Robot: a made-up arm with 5 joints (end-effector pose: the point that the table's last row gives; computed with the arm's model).
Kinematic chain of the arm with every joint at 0, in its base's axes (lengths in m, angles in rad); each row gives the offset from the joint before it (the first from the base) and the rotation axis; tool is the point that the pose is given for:
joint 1: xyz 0 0 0.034 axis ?
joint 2: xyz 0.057 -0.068 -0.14 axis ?
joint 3: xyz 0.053 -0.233 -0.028 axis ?
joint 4: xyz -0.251 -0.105 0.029 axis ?
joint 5: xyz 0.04 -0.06 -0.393 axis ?
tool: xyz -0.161 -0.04 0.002
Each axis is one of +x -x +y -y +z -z.
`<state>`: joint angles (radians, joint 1 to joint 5).
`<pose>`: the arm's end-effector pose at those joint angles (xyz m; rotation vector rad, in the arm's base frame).
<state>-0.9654 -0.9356 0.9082 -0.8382 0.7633</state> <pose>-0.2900 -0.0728 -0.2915 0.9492 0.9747 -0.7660</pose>
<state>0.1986 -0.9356 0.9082 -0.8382 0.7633</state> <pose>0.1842 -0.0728 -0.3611 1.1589 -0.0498 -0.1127</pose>
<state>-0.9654 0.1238 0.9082 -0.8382 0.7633</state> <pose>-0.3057 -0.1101 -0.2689 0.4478 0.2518 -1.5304</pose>
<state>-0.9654 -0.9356 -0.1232 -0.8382 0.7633</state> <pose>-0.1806 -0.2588 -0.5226 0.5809 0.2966 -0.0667</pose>
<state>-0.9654 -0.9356 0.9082 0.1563 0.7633</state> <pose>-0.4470 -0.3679 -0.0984 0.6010 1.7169 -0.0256</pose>
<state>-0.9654 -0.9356 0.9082 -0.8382 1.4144</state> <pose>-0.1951 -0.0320 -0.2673 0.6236 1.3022 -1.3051</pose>
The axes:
joint 1: -y
joint 2: -z
joint 3: +x
joint 4: +y
joint 5: -z

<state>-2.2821 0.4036 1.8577 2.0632 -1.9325</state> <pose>0.0213 -0.0500 0.8003 2.7581 -0.9243 -0.8528</pose>
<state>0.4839 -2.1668 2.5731 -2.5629 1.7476</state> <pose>0.5963 0.1686 -0.1964 0.9160 0.7264 -2.1338</pose>
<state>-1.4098 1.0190 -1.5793 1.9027 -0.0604</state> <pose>0.0135 0.4020 0.2275 1.2740 -1.5256 1.2651</pose>
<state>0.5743 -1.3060 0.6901 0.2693 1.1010</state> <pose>0.2535 -0.4373 -0.3349 -0.0753 0.1650 0.2723</pose>
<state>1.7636 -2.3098 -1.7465 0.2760 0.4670</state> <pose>-0.1519 -0.0296 0.7433 1.3090 2.2312 -0.2924</pose>
